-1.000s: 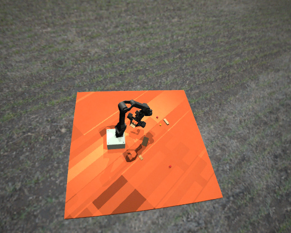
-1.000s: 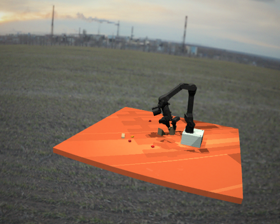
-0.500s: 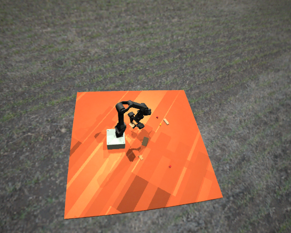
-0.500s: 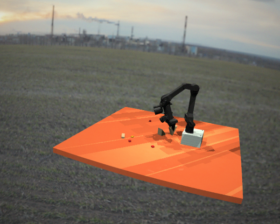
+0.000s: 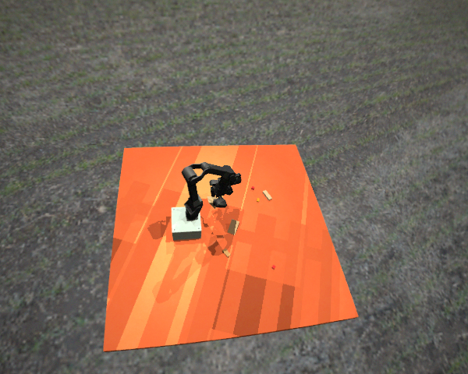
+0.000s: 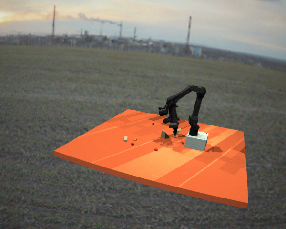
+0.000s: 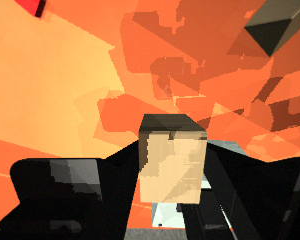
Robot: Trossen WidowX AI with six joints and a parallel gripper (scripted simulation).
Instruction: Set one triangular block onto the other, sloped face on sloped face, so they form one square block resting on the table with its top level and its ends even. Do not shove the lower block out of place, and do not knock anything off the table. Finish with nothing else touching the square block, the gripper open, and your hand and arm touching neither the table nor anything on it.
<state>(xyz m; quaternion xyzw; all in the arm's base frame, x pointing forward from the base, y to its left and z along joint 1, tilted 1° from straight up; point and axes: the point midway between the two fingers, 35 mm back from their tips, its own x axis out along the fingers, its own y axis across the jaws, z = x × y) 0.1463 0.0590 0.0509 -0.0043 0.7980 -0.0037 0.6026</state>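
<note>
Now: gripper tip 280 mm to the left of the tan block, 110 mm above it and 20 mm short of it. Also, from my gripper tip: tan triangular block 10 mm ahead, 10 mm above; tan bar 390 mm ahead, 100 mm below, 50 mm to the left; yellow cube 310 mm ahead, 110 mm below, 30 mm to the left.
</note>
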